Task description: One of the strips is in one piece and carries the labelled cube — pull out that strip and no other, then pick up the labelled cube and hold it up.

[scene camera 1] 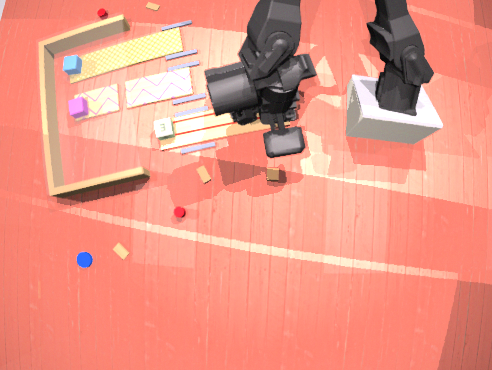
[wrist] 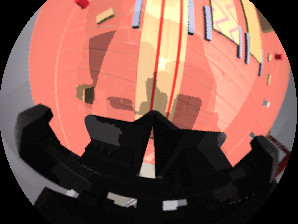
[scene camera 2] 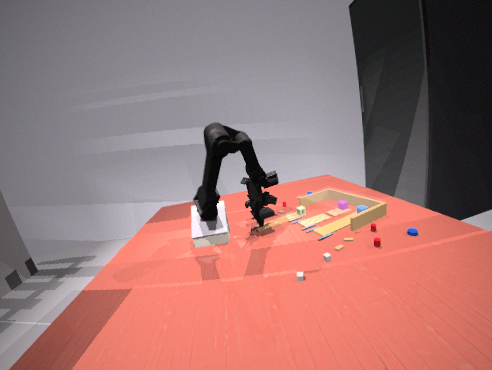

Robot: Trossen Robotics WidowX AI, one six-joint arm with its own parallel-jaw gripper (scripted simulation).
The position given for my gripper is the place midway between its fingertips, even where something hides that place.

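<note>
I can see my gripper (scene camera 1: 272, 112) here. The gripper is there again in the wrist view (wrist: 154, 113).
</note>
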